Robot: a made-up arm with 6 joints. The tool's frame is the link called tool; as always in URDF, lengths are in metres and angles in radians. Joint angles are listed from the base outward.
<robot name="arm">
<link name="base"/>
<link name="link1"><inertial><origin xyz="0.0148 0.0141 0.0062"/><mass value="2.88"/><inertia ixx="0.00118" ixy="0" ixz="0" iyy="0.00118" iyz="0" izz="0.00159"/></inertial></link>
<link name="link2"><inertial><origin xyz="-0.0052 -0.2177 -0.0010"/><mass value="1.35"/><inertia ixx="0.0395" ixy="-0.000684" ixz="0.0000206" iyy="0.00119" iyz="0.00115" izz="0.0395"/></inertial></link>
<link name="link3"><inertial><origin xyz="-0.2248 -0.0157 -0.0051"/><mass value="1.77"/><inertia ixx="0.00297" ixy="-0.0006" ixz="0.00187" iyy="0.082" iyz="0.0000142" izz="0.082"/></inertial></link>
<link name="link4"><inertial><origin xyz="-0.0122 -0.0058 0.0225"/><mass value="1.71"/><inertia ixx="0.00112" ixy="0" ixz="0" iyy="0.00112" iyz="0" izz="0.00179"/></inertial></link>
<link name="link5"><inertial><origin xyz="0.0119 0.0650 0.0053"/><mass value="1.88"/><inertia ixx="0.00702" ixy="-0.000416" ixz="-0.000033" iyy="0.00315" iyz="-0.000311" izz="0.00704"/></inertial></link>
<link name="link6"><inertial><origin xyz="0.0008 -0.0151 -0.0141"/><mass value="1.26"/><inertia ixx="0.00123" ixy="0" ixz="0" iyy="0.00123" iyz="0" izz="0.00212"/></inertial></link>
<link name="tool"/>
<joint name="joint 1" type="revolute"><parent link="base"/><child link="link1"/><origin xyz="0.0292 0.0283 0.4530" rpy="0.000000 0.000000 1.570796"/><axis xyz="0 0 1"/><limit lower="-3.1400" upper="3.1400"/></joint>
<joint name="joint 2" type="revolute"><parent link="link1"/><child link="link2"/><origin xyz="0.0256 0.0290 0.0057" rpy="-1.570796 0.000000 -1.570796"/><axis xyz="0 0 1"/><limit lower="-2.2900" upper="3.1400"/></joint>
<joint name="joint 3" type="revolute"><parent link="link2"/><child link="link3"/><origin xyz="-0.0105 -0.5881 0.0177" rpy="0.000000 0.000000 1.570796"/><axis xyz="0 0 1"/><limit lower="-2.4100" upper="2.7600"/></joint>
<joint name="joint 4" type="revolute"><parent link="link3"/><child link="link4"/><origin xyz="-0.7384 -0.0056 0.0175" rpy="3.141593 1.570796 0.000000"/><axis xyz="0 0 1"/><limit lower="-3.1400" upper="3.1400"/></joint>
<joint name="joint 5" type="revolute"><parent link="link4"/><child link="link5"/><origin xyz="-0.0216 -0.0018 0.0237" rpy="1.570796 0.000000 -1.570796"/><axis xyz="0 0 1"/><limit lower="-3.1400" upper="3.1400"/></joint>
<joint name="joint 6" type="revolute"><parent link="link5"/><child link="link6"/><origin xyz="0.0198 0.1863 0.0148" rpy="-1.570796 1.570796 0.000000"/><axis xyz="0 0 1"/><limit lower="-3.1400" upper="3.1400"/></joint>
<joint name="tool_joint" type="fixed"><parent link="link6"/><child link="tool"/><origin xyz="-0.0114 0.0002 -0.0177" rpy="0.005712 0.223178 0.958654"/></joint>
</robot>
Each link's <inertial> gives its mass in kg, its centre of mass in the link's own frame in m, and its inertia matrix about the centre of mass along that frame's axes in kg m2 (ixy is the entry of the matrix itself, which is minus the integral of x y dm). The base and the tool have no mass. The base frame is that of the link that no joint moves.
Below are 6 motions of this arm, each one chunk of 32 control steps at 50 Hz.
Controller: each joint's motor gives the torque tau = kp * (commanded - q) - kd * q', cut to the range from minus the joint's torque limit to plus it. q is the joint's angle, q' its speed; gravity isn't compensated. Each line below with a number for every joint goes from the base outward.
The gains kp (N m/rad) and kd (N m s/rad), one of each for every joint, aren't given. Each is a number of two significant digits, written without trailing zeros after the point. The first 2 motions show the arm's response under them.
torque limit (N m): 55 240 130 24 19 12
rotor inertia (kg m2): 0.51 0.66 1 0.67 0.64 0.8
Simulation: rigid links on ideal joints. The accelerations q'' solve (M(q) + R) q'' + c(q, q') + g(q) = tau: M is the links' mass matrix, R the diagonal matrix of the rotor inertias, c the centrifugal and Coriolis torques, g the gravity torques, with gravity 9.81 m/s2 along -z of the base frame. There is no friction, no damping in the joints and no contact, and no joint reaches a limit. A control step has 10 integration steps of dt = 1/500 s. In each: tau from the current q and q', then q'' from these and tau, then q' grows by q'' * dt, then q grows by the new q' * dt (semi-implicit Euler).
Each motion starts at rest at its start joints. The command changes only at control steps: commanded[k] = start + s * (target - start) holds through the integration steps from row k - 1 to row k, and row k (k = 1, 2, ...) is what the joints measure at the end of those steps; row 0 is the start. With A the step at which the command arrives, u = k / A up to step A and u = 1 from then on. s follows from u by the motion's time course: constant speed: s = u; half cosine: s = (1 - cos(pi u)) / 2; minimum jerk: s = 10 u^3 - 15 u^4 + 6 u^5; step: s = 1 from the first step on.
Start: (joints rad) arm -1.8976 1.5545 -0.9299 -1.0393 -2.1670 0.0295
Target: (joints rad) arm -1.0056 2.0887 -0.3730 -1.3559 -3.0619 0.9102
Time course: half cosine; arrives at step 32
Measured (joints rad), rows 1 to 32:
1: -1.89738 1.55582 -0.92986 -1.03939 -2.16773 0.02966
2: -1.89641 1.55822 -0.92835 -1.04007 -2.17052 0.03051
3: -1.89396 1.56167 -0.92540 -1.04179 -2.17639 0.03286
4: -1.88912 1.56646 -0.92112 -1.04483 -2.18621 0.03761
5: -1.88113 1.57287 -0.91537 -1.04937 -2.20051 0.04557
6: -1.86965 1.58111 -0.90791 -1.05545 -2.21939 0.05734
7: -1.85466 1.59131 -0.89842 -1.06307 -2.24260 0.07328
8: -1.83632 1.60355 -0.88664 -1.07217 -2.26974 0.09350
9: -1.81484 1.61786 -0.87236 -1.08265 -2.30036 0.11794
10: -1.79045 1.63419 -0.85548 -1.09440 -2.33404 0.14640
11: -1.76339 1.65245 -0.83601 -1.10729 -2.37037 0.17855
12: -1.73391 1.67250 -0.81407 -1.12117 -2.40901 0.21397
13: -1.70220 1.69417 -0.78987 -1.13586 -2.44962 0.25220
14: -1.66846 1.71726 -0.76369 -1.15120 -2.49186 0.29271
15: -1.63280 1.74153 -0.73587 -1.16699 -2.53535 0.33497
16: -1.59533 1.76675 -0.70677 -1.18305 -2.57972 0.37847
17: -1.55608 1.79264 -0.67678 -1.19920 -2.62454 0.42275
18: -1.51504 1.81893 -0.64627 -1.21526 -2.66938 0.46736
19: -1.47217 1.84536 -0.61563 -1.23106 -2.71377 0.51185
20: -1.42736 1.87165 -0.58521 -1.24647 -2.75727 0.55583
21: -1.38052 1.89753 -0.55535 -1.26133 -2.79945 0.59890
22: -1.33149 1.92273 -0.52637 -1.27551 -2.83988 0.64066
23: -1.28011 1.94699 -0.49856 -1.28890 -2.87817 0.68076
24: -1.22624 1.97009 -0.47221 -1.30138 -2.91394 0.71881
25: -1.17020 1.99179 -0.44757 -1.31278 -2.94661 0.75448
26: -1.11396 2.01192 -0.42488 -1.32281 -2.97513 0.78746
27: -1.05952 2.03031 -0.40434 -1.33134 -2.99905 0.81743
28: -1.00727 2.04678 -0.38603 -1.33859 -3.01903 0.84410
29: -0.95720 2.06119 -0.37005 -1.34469 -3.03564 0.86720
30: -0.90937 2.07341 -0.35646 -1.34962 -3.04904 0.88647
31: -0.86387 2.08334 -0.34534 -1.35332 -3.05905 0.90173
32: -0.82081 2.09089 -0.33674 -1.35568 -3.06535 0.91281
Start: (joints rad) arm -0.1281 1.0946 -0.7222 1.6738 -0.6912 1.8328
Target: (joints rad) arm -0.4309 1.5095 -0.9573 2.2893 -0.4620 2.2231
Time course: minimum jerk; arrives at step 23
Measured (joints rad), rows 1 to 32:
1: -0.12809 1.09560 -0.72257 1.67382 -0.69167 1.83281
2: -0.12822 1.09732 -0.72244 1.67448 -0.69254 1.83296
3: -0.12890 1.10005 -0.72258 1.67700 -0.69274 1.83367
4: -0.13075 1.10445 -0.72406 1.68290 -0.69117 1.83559
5: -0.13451 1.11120 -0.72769 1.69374 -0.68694 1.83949
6: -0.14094 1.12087 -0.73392 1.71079 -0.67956 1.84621
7: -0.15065 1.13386 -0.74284 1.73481 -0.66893 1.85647
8: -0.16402 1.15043 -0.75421 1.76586 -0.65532 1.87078
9: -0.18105 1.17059 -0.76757 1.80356 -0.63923 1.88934
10: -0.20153 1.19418 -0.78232 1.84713 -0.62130 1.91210
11: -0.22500 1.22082 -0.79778 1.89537 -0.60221 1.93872
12: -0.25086 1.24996 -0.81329 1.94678 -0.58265 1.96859
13: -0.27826 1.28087 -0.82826 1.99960 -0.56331 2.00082
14: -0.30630 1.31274 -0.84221 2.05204 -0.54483 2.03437
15: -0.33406 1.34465 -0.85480 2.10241 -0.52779 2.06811
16: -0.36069 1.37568 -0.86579 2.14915 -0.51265 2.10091
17: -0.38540 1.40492 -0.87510 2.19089 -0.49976 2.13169
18: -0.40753 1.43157 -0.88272 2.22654 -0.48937 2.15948
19: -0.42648 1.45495 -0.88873 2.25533 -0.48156 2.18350
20: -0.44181 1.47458 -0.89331 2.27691 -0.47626 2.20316
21: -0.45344 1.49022 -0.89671 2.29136 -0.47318 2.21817
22: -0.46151 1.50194 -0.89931 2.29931 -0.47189 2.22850
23: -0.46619 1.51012 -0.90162 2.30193 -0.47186 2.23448
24: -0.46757 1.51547 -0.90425 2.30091 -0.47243 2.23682
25: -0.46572 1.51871 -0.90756 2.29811 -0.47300 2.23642
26: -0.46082 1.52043 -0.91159 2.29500 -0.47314 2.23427
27: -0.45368 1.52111 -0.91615 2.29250 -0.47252 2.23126
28: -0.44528 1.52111 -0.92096 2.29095 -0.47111 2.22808
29: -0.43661 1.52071 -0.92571 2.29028 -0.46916 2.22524
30: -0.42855 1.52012 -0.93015 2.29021 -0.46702 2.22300
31: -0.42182 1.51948 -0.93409 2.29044 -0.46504 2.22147
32: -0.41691 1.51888 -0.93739 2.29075 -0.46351 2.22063
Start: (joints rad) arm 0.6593 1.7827 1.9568 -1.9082 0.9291 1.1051
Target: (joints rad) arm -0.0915 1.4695 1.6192 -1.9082 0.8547 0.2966
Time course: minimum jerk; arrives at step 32
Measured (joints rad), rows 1 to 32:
1: 0.65924 1.78354 1.95533 -1.90834 0.92875 1.10507
2: 0.65877 1.78413 1.95272 -1.90866 0.92776 1.10486
3: 0.65709 1.78404 1.94967 -1.90909 0.92653 1.10417
4: 0.65326 1.78318 1.94646 -1.90949 0.92533 1.10248
5: 0.64641 1.78139 1.94313 -1.90977 0.92419 1.09909
6: 0.63591 1.77850 1.93956 -1.90984 0.92299 1.09322
7: 0.62136 1.77435 1.93550 -1.90969 0.92155 1.08410
8: 0.60258 1.76881 1.93060 -1.90937 0.91969 1.07103
9: 0.57956 1.76176 1.92454 -1.90894 0.91730 1.05357
10: 0.55247 1.75316 1.91698 -1.90848 0.91432 1.03148
11: 0.52157 1.74300 1.90768 -1.90807 0.91079 1.00466
12: 0.48726 1.73133 1.89647 -1.90775 0.90679 0.97316
13: 0.44999 1.71824 1.88330 -1.90755 0.90243 0.93718
14: 0.41029 1.70387 1.86821 -1.90748 0.89781 0.89706
15: 0.36875 1.68838 1.85134 -1.90753 0.89307 0.85331
16: 0.32595 1.67200 1.83291 -1.90770 0.88832 0.80664
17: 0.28253 1.65495 1.81322 -1.90796 0.88366 0.75792
18: 0.23908 1.63748 1.79262 -1.90828 0.87919 0.70808
19: 0.19620 1.61985 1.77150 -1.90865 0.87498 0.65807
20: 0.15447 1.60233 1.75028 -1.90905 0.87112 0.60878
21: 0.11443 1.58520 1.72936 -1.90945 0.86766 0.56104
22: 0.07661 1.56871 1.70915 -1.90984 0.86466 0.51560
23: 0.04150 1.55312 1.69002 -1.91020 0.86213 0.47314
24: 0.00956 1.53865 1.67232 -1.91053 0.86008 0.43424
25: -0.01881 1.52549 1.65634 -1.91082 0.85850 0.39940
26: -0.04324 1.51381 1.64231 -1.91104 0.85735 0.36898
27: -0.06348 1.50373 1.63041 -1.91120 0.85657 0.34326
28: -0.07936 1.49531 1.62073 -1.91128 0.85609 0.32236
29: -0.09086 1.48856 1.61329 -1.91128 0.85583 0.30626
30: -0.09815 1.48342 1.60805 -1.91119 0.85566 0.29477
31: -0.10162 1.47974 1.60487 -1.91101 0.85549 0.28752
32: -0.10193 1.47732 1.60356 -1.91073 0.85518 0.28394

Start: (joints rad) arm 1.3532 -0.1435 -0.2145 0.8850 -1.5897 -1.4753
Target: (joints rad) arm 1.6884 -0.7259 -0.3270 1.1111 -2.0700 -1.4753
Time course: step
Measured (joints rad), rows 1 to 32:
1: 1.35932 -0.14779 -0.21707 0.89254 -1.59703 -1.47530
2: 1.37600 -0.16037 -0.22357 0.91382 -1.61771 -1.47529
3: 1.40165 -0.18337 -0.23032 0.94891 -1.65184 -1.47527
4: 1.43406 -0.21816 -0.23552 0.99805 -1.69934 -1.47523
5: 1.47133 -0.26517 -0.23894 1.05512 -1.75995 -1.47520
6: 1.51223 -0.32428 -0.24078 1.10382 -1.83318 -1.47519
7: 1.55460 -0.39558 -0.24149 1.14065 -1.91849 -1.47521
8: 1.59648 -0.47821 -0.24272 1.16569 -2.00885 -1.47525
9: 1.63625 -0.55449 -0.26372 1.17613 -2.08701 -1.47540
10: 1.67107 -0.61781 -0.30047 1.16965 -2.14945 -1.47567
11: 1.69933 -0.67577 -0.33474 1.14914 -2.19594 -1.47596
12: 1.72153 -0.73000 -0.36313 1.12570 -2.22678 -1.47621
13: 1.73859 -0.78024 -0.38599 1.10746 -2.24227 -1.47637
14: 1.75123 -0.82616 -0.40372 1.09728 -2.24268 -1.47644
15: 1.76003 -0.86742 -0.41672 1.09431 -2.22827 -1.47644
16: 1.76545 -0.90370 -0.42538 1.09602 -2.19927 -1.47637
17: 1.76786 -0.93476 -0.43011 1.09967 -2.15600 -1.47627
18: 1.76769 -0.96056 -0.43114 1.10326 -2.10500 -1.47616
19: 1.76542 -0.98135 -0.42847 1.10573 -2.06004 -1.47609
20: 1.76115 -0.99641 -0.42380 1.10683 -2.02367 -1.47606
21: 1.75486 -1.00459 -0.41962 1.10683 -1.99593 -1.47606
22: 1.74651 -1.00565 -0.41656 1.10618 -1.97691 -1.47607
23: 1.73604 -0.99969 -0.41449 1.10533 -1.96666 -1.47609
24: 1.72352 -0.98687 -0.41314 1.10453 -1.96521 -1.47611
25: 1.70979 -0.96731 -0.41221 1.10366 -1.97273 -1.47613
26: 1.69592 -0.94108 -0.41151 1.10263 -1.98940 -1.47613
27: 1.68294 -0.90816 -0.41093 1.10150 -2.01512 -1.47614
28: 1.67161 -0.86860 -0.41022 1.10039 -2.04424 -1.47611
29: 1.66237 -0.83031 -0.40066 1.10038 -2.06897 -1.47600
30: 1.65524 -0.79932 -0.38101 1.10229 -2.08533 -1.47577
31: 1.65039 -0.77500 -0.35817 1.10547 -2.09244 -1.47548
32: 1.64807 -0.75651 -0.33700 1.10887 -2.09221 -1.47520

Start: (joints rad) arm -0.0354 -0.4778 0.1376 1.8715 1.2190 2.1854
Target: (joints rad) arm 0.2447 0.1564 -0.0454 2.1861 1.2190 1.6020
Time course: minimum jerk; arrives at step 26
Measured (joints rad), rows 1 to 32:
1: -0.03549 -0.47819 0.13736 1.87154 1.21972 2.18540
2: -0.03548 -0.47839 0.13579 1.87190 1.22130 2.18527
3: -0.03490 -0.47757 0.13252 1.87305 1.22313 2.18456
4: -0.03315 -0.47486 0.12733 1.87560 1.22480 2.18259
5: -0.02955 -0.46940 0.12013 1.88018 1.22611 2.17849
6: -0.02351 -0.46041 0.11103 1.88730 1.22701 2.17132
7: -0.01458 -0.44729 0.10027 1.89729 1.22754 2.16023
8: -0.00251 -0.42973 0.08834 1.91021 1.22775 2.14465
9: 0.01270 -0.40758 0.07567 1.92595 1.22767 2.12428
10: 0.03081 -0.38082 0.06262 1.94423 1.22735 2.09900
11: 0.05128 -0.34963 0.04962 1.96465 1.22677 2.06884
12: 0.07334 -0.31436 0.03702 1.98672 1.22597 2.03404
13: 0.09597 -0.27557 0.02522 2.00986 1.22496 1.99505
14: 0.11810 -0.23398 0.01462 2.03345 1.22381 1.95269
15: 0.13875 -0.19044 0.00555 2.05681 1.22263 1.90811
16: 0.15731 -0.14601 -0.00163 2.07925 1.22154 1.86267
17: 0.17366 -0.10171 -0.00676 2.10017 1.22062 1.81772
18: 0.18800 -0.05867 -0.00974 2.11908 1.21993 1.77451
19: 0.20054 -0.01786 -0.01076 2.13570 1.21944 1.73417
20: 0.21133 0.01982 -0.01011 2.14986 1.21911 1.69768
21: 0.22030 0.05359 -0.00814 2.16146 1.21891 1.66583
22: 0.22738 0.08284 -0.00526 2.17047 1.21882 1.63915
23: 0.23264 0.10719 -0.00194 2.17695 1.21885 1.61797
24: 0.23619 0.12650 0.00132 2.18105 1.21898 1.60238
25: 0.23831 0.14096 0.00397 2.18311 1.21921 1.59213
26: 0.23941 0.15106 0.00541 2.18363 1.21954 1.58665
27: 0.24006 0.15764 0.00506 2.18328 1.21997 1.58506
28: 0.24066 0.16152 0.00272 2.18273 1.22049 1.58628
29: 0.24136 0.16340 -0.00144 2.18243 1.22110 1.58921
30: 0.24214 0.16384 -0.00700 2.18257 1.22176 1.59290
31: 0.24293 0.16334 -0.01343 2.18312 1.22244 1.59661
32: 0.24367 0.16226 -0.02020 2.18394 1.22309 1.59986

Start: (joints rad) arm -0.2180 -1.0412 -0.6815 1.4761 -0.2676 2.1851
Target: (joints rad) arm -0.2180 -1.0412 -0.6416 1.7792 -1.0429 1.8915
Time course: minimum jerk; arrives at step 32
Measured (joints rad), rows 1 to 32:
1: -0.21800 -1.04210 -0.68238 1.47609 -0.26763 2.18509
2: -0.21801 -1.04363 -0.68541 1.47605 -0.26791 2.18505
3: -0.21806 -1.04542 -0.68993 1.47617 -0.26906 2.18485
4: -0.21817 -1.04731 -0.69514 1.47684 -0.27197 2.18432
5: -0.21839 -1.04913 -0.70038 1.47852 -0.27766 2.18318
6: -0.21874 -1.05078 -0.70515 1.48161 -0.28704 2.18115
7: -0.21921 -1.05218 -0.70909 1.48643 -0.30081 2.17795
8: -0.21977 -1.05329 -0.71198 1.49312 -0.31938 2.17330
9: -0.22039 -1.05411 -0.71375 1.50174 -0.34283 2.16702
10: -0.22100 -1.05465 -0.71440 1.51222 -0.37102 2.15899
11: -0.22155 -1.05493 -0.71402 1.52443 -0.40359 2.14916
12: -0.22196 -1.05501 -0.71274 1.53819 -0.44005 2.13758
13: -0.22218 -1.05492 -0.71074 1.55330 -0.47985 2.12435
14: -0.22219 -1.05471 -0.70817 1.56950 -0.52236 2.10965
15: -0.22195 -1.05443 -0.70521 1.58657 -0.56694 2.09371
16: -0.22147 -1.05410 -0.70200 1.60424 -0.61289 2.07680
17: -0.22076 -1.05376 -0.69868 1.62222 -0.65952 2.05920
18: -0.21985 -1.05342 -0.69533 1.64024 -0.70612 2.04122
19: -0.21879 -1.05310 -0.69206 1.65801 -0.75195 2.02316
20: -0.21765 -1.05280 -0.68891 1.67524 -0.79631 2.00534
21: -0.21648 -1.05253 -0.68593 1.69169 -0.83849 1.98803
22: -0.21536 -1.05230 -0.68314 1.70708 -0.87786 1.97152
23: -0.21436 -1.05209 -0.68058 1.72122 -0.91384 1.95606
24: -0.21353 -1.05190 -0.67825 1.73390 -0.94595 1.94186
25: -0.21292 -1.05175 -0.67618 1.74498 -0.97381 1.92912
26: -0.21257 -1.05162 -0.67436 1.75436 -0.99716 1.91799
27: -0.21248 -1.05151 -0.67281 1.76198 -1.01588 1.90857
28: -0.21265 -1.05144 -0.67153 1.76785 -1.03002 1.90091
29: -0.21305 -1.05139 -0.67053 1.77205 -1.03978 1.89502
30: -0.21367 -1.05137 -0.66979 1.77470 -1.04557 1.89082
31: -0.21444 -1.05139 -0.66930 1.77602 -1.04797 1.88819
32: -0.21532 -1.05144 -0.66905 1.77633 -1.04782 1.88691

